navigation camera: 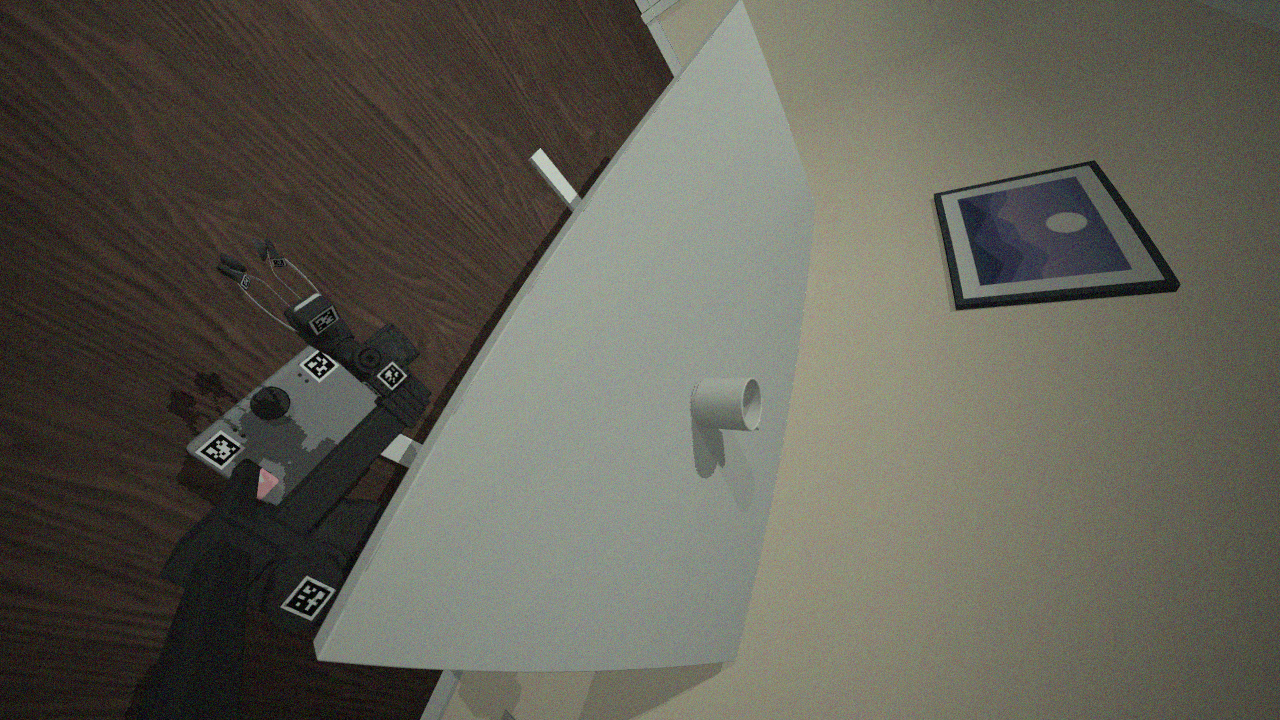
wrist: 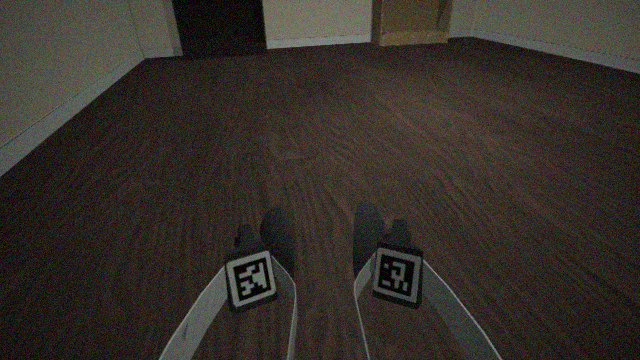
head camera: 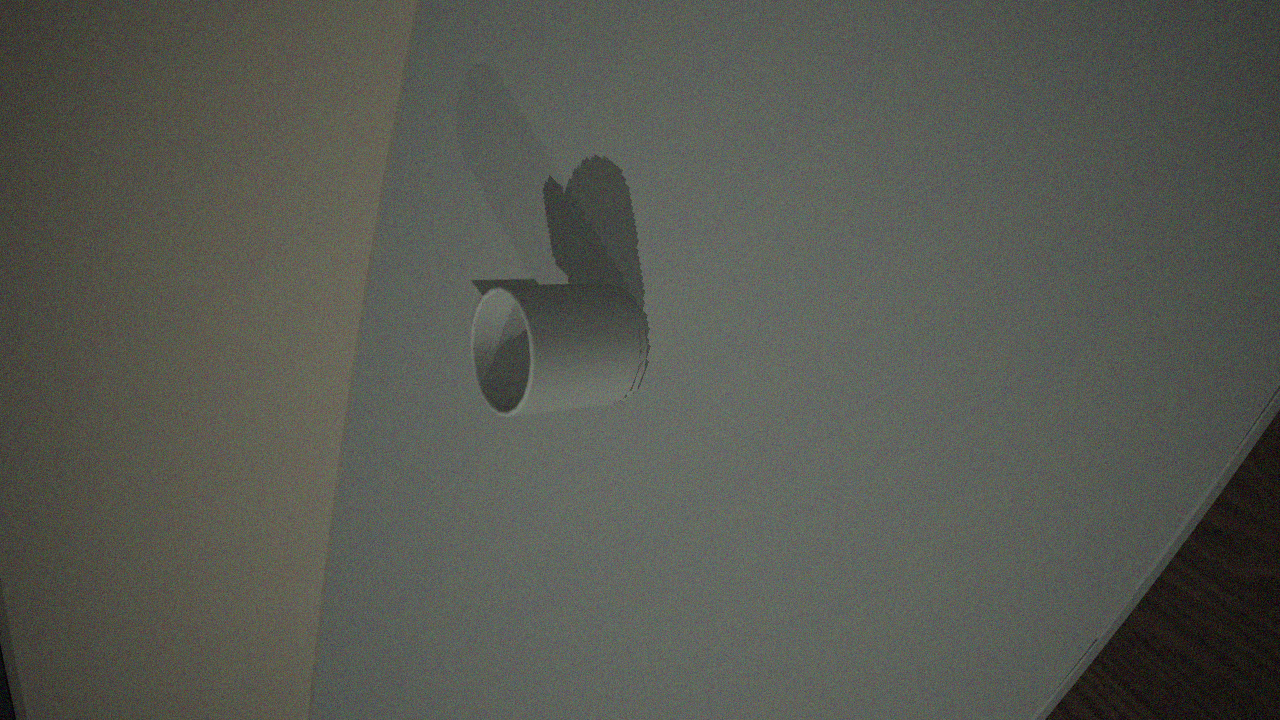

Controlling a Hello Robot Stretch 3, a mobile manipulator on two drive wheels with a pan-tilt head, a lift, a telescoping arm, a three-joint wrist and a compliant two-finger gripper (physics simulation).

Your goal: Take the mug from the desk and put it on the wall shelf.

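Observation:
A plain pale mug [head camera: 581, 344] [navigation camera: 720, 402] stands on the white desk [head camera: 850, 402] [navigation camera: 608, 340], near its wall-side edge. In the head camera its open rim faces left and a dark shadow falls beside it. Its handle is mostly hidden in the head camera. My gripper [navigation camera: 248, 257] [wrist: 322, 228] is open and empty. In the navigation camera it is over the dark wood floor, off the desk's long edge and well apart from the mug. The wall shelf does not show in these views.
A framed picture [navigation camera: 1056, 234] hangs on the beige wall [navigation camera: 984, 501] behind the desk. My base [navigation camera: 313, 420] and arm are beside the desk's long edge, near a white desk leg [navigation camera: 402, 450]. In the wrist view, a black object [wrist: 222, 25] and a wooden one [wrist: 415, 20] stand far across the floor.

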